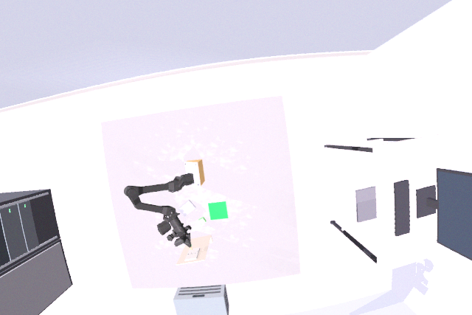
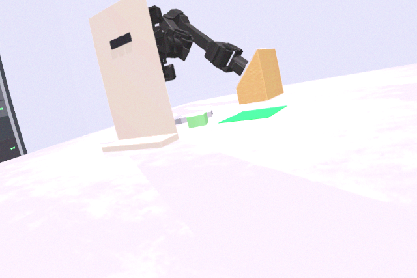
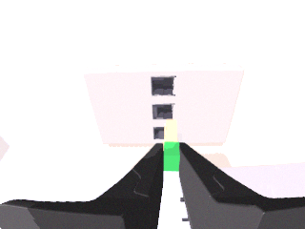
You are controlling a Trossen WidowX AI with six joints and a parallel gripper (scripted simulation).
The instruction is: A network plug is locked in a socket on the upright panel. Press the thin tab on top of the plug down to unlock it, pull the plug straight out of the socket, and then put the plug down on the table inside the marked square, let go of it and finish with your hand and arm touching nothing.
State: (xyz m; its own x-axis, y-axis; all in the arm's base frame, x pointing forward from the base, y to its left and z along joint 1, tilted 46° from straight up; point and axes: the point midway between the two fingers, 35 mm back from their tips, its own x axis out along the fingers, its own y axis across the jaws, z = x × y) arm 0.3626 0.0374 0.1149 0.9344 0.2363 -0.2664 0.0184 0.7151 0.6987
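Right now the marked green square is 21 cm below my gripper tip, 17 cm to the left of it and 13 cm behind it. Round my gripper tip: network plug (1 cm ahead); upright beige panel (8 cm below, 6 cm ahead, 1 cm to the left).
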